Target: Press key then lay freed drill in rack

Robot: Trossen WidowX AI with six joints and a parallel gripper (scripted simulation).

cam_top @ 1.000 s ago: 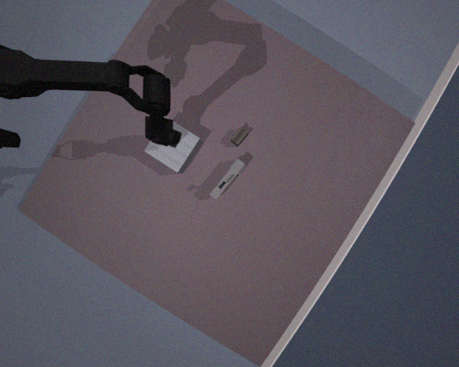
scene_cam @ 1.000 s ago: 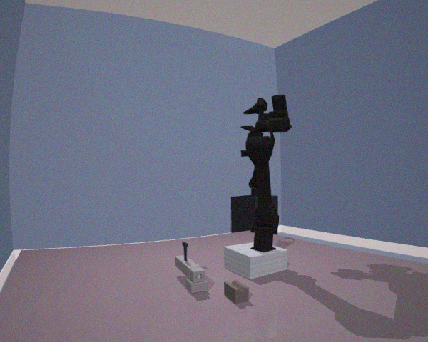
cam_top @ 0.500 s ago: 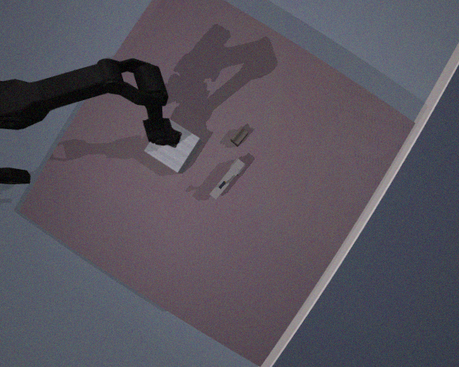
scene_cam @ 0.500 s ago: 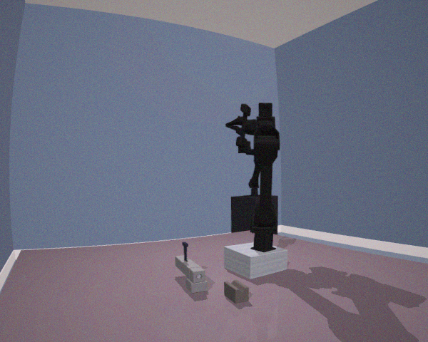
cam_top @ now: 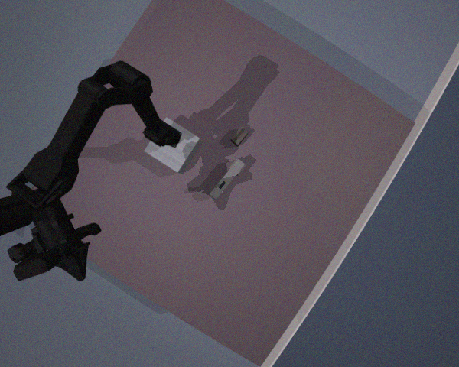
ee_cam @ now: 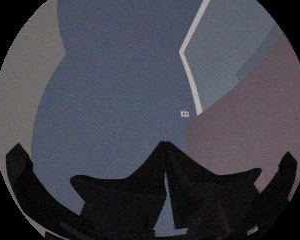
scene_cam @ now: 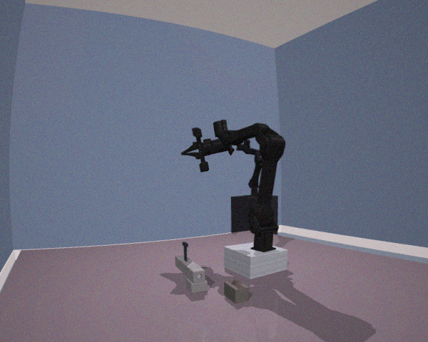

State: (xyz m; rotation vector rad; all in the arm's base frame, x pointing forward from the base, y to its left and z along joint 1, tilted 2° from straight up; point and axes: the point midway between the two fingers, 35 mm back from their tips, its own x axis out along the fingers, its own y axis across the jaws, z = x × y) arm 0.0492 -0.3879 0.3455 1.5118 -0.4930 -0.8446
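The dark key is 330 mm below my gripper tip, 310 mm to the left of it and 200 mm ahead of it. The rest, counted from my gripper tip: slotted rack 520 mm to the left, 410 mm below, 180 mm ahead.
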